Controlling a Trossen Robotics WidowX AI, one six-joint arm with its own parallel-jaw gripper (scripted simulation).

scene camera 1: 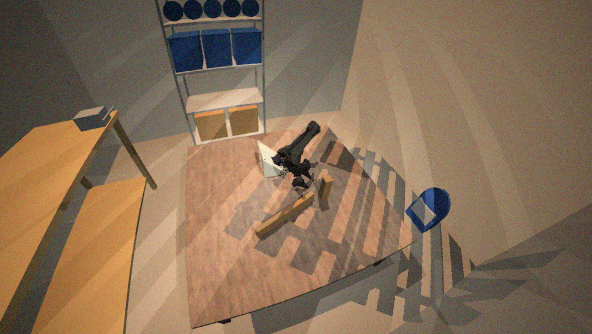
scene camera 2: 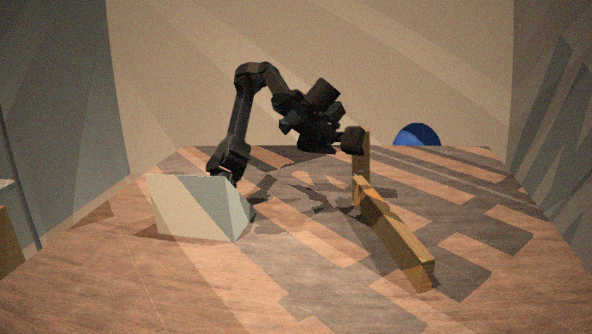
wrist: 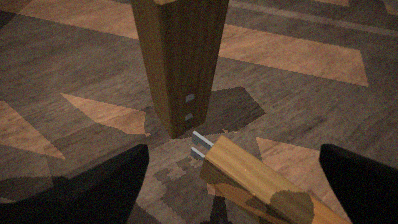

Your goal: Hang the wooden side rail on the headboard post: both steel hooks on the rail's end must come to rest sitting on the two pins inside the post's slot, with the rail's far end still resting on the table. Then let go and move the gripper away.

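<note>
A wooden side rail is present, as is my gripper, which is open and holds nothing. The wrist view also shows my gripper.
</note>
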